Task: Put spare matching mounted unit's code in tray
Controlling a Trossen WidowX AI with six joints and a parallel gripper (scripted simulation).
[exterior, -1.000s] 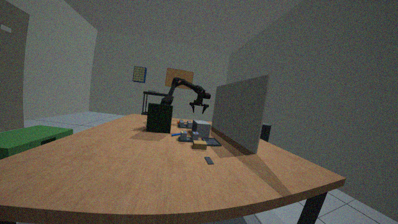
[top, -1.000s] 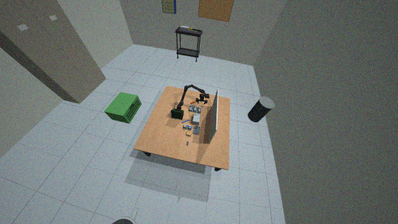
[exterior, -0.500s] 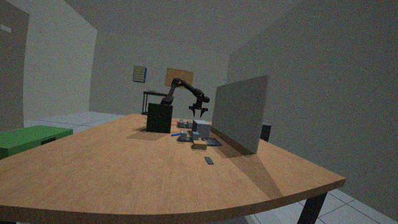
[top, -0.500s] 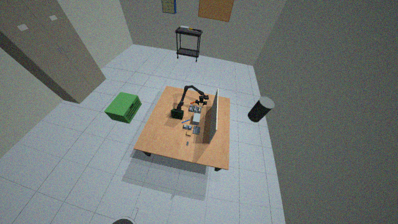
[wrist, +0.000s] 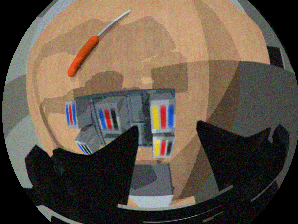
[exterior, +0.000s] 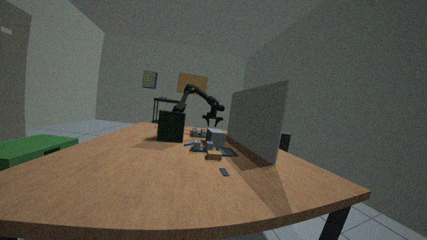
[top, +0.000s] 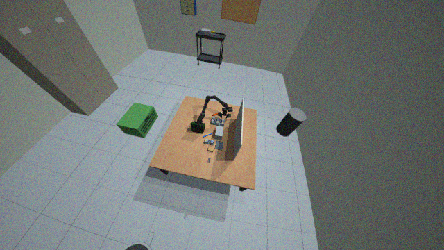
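Now: the dark flat tray 10 mm ahead of my gripper tip, 420 mm to the right of it and 80 mm below it. From my gripper tip the other things lie so: blue stick (180 mm behind, 300 mm to the right, 80 mm below); then grey panel (220 mm ahead, 240 mm to the right, 140 mm above); then grey mounted unit (20 mm behind, 240 mm to the right, 30 mm below).
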